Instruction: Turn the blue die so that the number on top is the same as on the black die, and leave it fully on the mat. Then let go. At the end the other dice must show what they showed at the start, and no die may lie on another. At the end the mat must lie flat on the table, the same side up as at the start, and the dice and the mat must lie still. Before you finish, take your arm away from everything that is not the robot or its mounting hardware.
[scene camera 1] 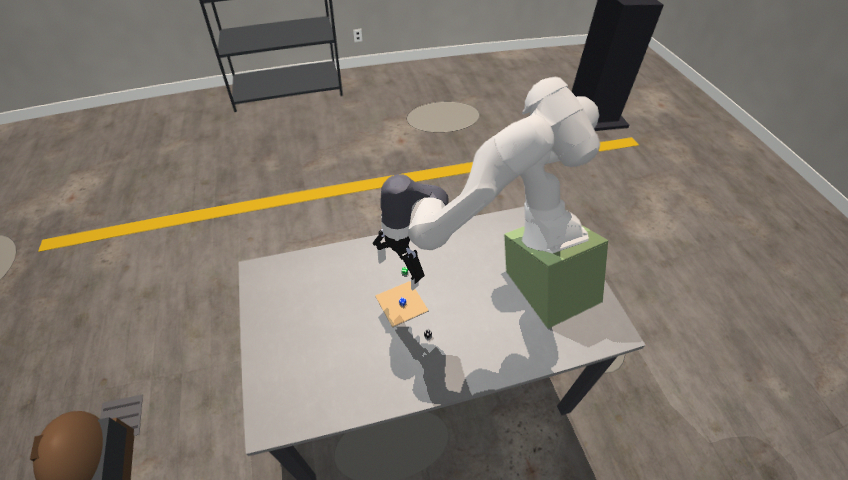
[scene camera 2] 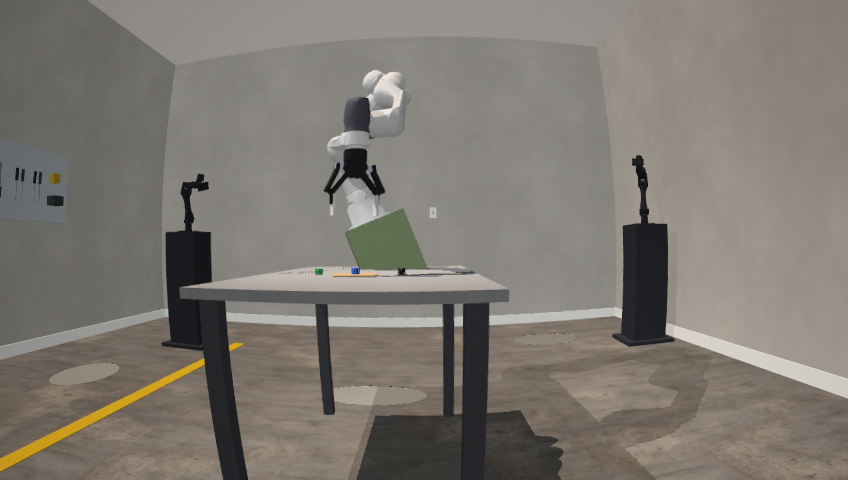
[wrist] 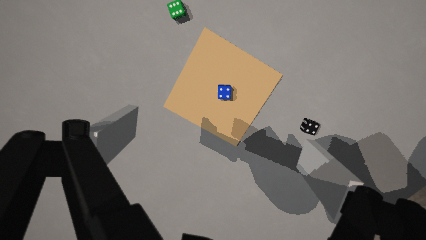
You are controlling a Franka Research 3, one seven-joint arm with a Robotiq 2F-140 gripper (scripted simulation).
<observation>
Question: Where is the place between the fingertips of my gripper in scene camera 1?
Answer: At 398, 273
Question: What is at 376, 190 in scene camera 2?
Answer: My gripper.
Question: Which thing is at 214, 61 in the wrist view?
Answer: A mat.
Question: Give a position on a mat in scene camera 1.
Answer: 389, 300
</observation>
